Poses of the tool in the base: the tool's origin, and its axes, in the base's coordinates. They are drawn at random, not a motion.
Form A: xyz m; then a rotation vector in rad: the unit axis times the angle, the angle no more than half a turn.
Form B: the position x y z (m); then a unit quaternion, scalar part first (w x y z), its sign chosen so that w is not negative. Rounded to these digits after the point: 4 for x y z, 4 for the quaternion.
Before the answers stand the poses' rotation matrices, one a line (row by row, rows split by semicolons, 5 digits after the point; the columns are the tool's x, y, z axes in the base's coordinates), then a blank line. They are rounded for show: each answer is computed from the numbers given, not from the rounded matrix.
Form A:
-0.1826, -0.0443, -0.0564, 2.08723, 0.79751, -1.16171
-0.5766, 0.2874, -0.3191, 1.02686, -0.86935, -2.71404
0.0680, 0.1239, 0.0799, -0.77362, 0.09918, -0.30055
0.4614, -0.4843, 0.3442, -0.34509, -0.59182, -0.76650
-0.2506, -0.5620, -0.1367, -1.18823, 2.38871, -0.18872
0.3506, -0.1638, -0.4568, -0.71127, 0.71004, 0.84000
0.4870, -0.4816, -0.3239, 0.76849, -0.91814, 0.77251
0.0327, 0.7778, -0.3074, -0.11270, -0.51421, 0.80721
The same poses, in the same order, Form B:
0.43270 0.74483 -0.50794; 0.20634 -0.63028 -0.74845; -0.87761 0.21904 -0.42641
-0.76460 -0.09349 -0.63769; -0.29442 -0.82949 0.47462; -0.57333 0.55064 0.60670
0.95277 0.23057 0.19767; -0.30294 0.67518 0.67258; 0.02161 -0.70069 0.71314
0.57098 0.73188 -0.37194; -0.54501 0.67674 0.49497; 0.61396 -0.07991 0.78528
-0.51931 -0.71931 0.46143; -0.78284 0.61697 0.08072; -0.34275 -0.31930 -0.88350
0.47681 -0.83801 0.26534; 0.40117 0.47605 0.78258; -0.78212 -0.26669 0.56317
0.39397 -0.83339 -0.38762; 0.23939 0.50021 -0.83215; 0.88740 0.23505 0.39658
0.57637 -0.66114 -0.48031; 0.71474 0.69278 -0.09592; 0.39616 -0.28801 0.87184

-0.1826, -0.0443, -0.0564, 0.3066, 0.7889, 0.3014, -0.4391
-0.5766, 0.2874, -0.3191, 0.0562, 0.3384, -0.2865, -0.8945
0.0680, 0.1239, 0.0799, 0.9139, -0.3756, 0.0482, -0.1459
0.4614, -0.4843, 0.3442, 0.8708, -0.1650, -0.2831, -0.3666
-0.2506, -0.5620, -0.1367, 0.2314, -0.4322, 0.8689, -0.0686
0.3506, -0.1638, -0.4568, 0.7931, -0.3308, 0.3302, 0.3906
0.4870, -0.4816, -0.3239, 0.7568, 0.3526, -0.4212, 0.3544
0.0327, 0.7778, -0.3074, 0.8861, -0.0542, -0.2473, 0.3882

